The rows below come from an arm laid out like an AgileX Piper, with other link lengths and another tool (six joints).
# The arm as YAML. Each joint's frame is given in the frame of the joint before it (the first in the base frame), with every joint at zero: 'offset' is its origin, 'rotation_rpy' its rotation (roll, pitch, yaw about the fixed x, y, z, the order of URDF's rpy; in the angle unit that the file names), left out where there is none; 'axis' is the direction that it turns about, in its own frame. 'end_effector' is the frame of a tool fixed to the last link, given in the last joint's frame.
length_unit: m
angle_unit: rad
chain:
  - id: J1
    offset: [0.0, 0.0, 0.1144]
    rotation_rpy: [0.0, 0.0, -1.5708]
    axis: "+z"
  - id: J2
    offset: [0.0, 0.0, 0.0]
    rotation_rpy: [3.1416, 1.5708, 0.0]
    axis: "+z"
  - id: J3
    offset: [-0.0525, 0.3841, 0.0]
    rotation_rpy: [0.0, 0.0, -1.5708]
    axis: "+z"
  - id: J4
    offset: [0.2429, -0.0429, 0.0]
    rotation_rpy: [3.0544, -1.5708, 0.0]
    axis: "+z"
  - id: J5
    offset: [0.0, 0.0, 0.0]
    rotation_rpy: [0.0, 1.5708, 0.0]
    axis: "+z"
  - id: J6
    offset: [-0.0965, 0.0, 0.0]
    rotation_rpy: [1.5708, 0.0, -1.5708]
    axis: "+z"
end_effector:
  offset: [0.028, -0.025, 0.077]
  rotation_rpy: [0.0, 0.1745, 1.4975]
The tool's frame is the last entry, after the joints.
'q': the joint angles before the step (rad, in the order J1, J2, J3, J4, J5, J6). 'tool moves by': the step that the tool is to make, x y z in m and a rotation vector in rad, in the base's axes. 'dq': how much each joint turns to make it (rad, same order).
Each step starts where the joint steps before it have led.
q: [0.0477 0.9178 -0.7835 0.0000 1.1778 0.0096]
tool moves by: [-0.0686 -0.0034 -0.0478 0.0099 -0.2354 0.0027]
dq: [0.0008 -0.3562 0.2427 -0.0005 -0.1221 -0.0021]
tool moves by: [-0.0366 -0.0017 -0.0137 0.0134 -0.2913 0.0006]
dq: [-0.0010 -0.3101 0.0499 0.0007 -0.0314 -0.0019]
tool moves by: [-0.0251 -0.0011 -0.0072 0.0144 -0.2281 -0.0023]
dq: [0.0002 -0.2287 0.0000 -0.0001 0.0001 0.0044]
